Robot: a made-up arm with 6 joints.
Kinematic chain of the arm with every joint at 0, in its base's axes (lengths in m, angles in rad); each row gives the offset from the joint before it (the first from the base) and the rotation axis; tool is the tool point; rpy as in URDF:
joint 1: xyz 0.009 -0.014 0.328 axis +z
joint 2: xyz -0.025 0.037 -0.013 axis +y
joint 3: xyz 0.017 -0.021 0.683 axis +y
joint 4: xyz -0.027 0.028 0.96 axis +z
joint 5: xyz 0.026 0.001 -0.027 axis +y
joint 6: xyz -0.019 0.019 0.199 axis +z
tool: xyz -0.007 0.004 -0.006 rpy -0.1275 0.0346 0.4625
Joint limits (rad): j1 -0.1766..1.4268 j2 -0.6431..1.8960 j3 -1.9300..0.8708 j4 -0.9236..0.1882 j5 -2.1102..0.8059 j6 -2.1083..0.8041
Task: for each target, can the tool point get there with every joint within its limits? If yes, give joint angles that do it. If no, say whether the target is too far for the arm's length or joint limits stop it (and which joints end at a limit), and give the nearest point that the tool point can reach.
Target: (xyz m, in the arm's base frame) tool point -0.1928 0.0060 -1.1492
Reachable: no: joint limits stop it (at a limit: joint 1, joint 2, joint 3, joint 5, joint 6) | nearest point 0.0698 0.8759 -0.9676 | short by 0.927 m
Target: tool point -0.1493 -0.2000 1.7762
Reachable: yes | joints 1.1995 0.6456 -1.2142 -0.6116 -0.1959 -1.7219
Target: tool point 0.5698 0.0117 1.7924
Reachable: yes | joints 0.0340 0.9929 -1.0383 -0.7377 0.4091 -1.1914
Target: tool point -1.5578 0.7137 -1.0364
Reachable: no: too far | nearest point -0.9993 0.2454 -0.0710 | short by 1.210 m
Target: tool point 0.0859 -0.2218 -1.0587
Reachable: no: joint limits stop it (at a limit: joint 1, joint 2, joint 3, joint 5, joint 6) | nearest point 0.8884 -0.1664 -0.9664 | short by 0.810 m
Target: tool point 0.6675 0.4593 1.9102
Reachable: yes | joints 0.5411 0.5779 -0.1412 -0.3130 -0.0586 0.5537
